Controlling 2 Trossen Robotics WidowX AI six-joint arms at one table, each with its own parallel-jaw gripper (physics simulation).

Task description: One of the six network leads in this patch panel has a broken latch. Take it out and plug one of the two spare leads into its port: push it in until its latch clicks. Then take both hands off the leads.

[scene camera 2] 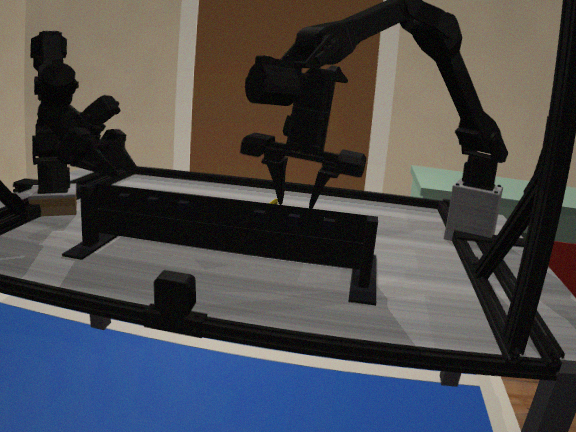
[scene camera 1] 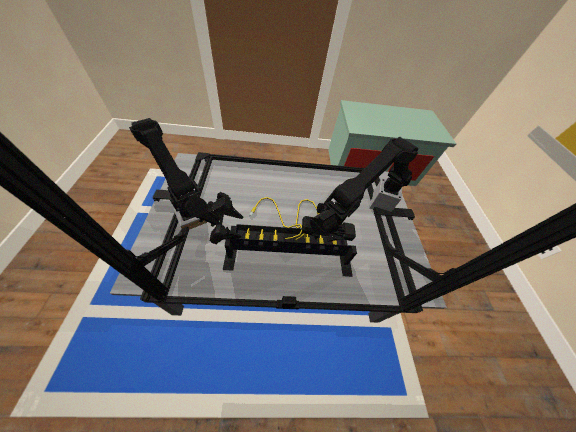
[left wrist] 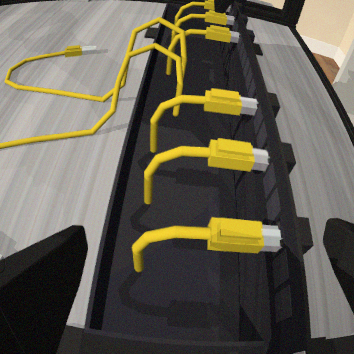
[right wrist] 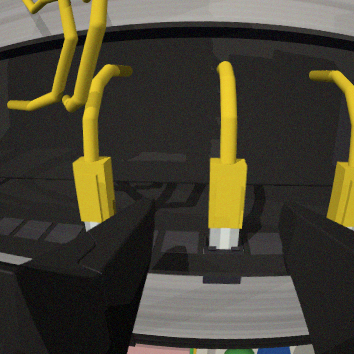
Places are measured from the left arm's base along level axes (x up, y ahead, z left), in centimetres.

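Pixels of known places: left gripper, fingertip midpoint: (scene camera 2: 127,173) (scene camera 1: 242,227) (left wrist: 209,236); right gripper, fingertip midpoint: (scene camera 2: 295,207) (scene camera 1: 321,239) (left wrist: 218,7) (right wrist: 219,212); left arm's base at its link origin: (scene camera 2: 53,189); right arm's base at its link origin: (scene camera 2: 478,185) (scene camera 1: 391,188).
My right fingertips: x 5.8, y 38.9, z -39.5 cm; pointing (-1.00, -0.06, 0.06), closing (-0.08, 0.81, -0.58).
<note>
Ahead of a thing's pixels: the offset from my right fingertips to its top centre. "pt": to the spot under its first point.
The black patch panel {dx +0.7, dy -9.5, dz +6.0 cm} (scene camera 1: 280,245) (scene camera 2: 220,230) stands across the table with several yellow leads in its ports; which latch is broken I cannot tell. My left gripper (scene camera 1: 236,224) (left wrist: 209,236) is open and empty at the panel's left end, tilted along the row. In the left wrist view the nearest lead's plug {dx -0.7, dy -24.3, dz +14.3 cm} (left wrist: 235,235) shows between its fingers, untouched. My right gripper (scene camera 2: 296,204) (right wrist: 219,212) is partly open above the panel's right half, its fingers either side of a lead's plug {dx -0.7, dy -0.3, dz -1.0 cm} (right wrist: 227,192), apart from it. One spare lead's plug (scene camera 1: 252,214) (left wrist: 73,51) lies behind the panel; the other's end is hidden.
The spare leads' yellow cables (scene camera 1: 270,199) (left wrist: 50,137) loop behind the panel and over its back edge. A black frame rail (scene camera 1: 225,302) (scene camera 2: 280,345) runs along the table's front, with a small black block {pt dx -4.8, dy -21.7, dz -12.6 cm} (scene camera 1: 289,302) (scene camera 2: 175,295). A green cabinet (scene camera 1: 395,120) stands beyond the right arm.
</note>
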